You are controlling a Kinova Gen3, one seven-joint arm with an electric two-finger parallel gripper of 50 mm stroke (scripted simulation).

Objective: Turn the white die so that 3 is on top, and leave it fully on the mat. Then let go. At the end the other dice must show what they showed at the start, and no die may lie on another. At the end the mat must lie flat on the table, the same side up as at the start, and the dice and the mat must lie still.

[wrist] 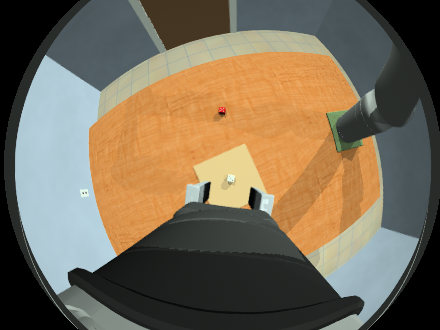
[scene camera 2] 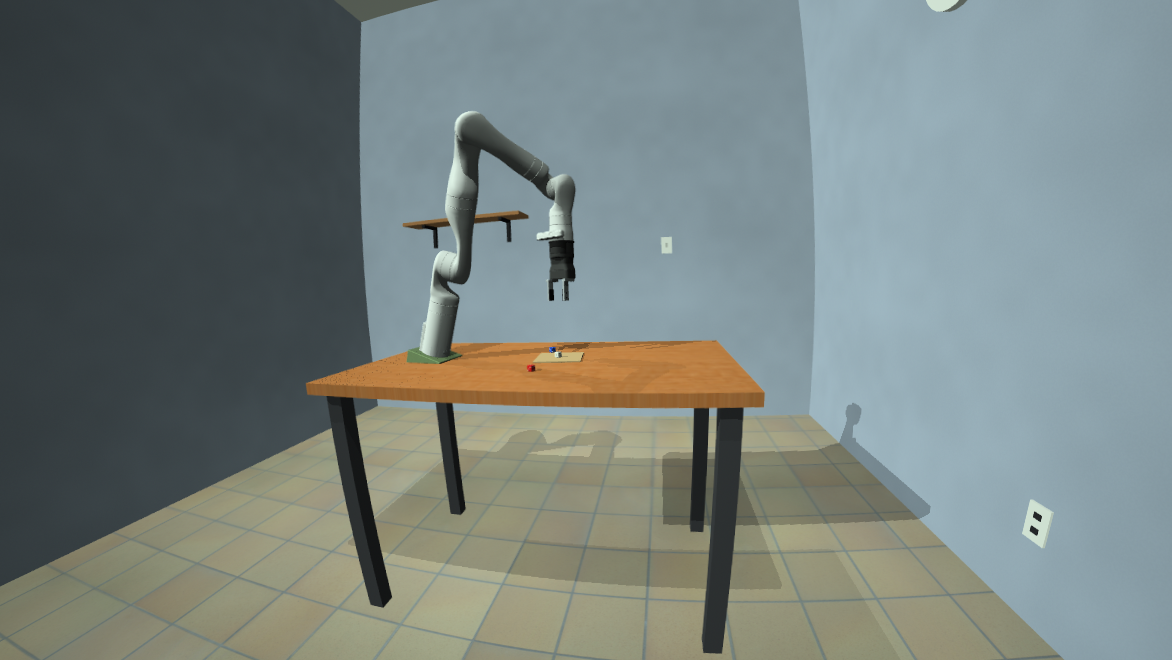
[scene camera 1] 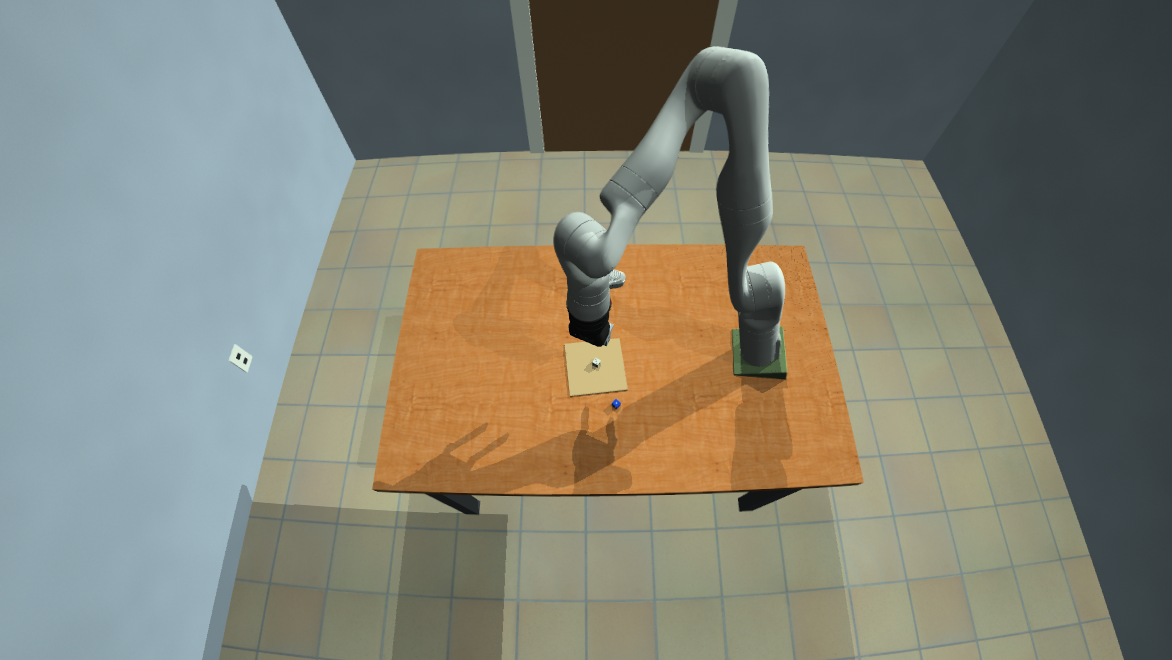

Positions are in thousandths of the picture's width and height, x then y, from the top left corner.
Labels:
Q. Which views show my gripper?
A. The wrist view, scene camera 2 and scene camera 1: all of them.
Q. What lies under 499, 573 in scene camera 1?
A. A tan mat.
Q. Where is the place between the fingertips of my gripper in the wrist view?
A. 522, 583

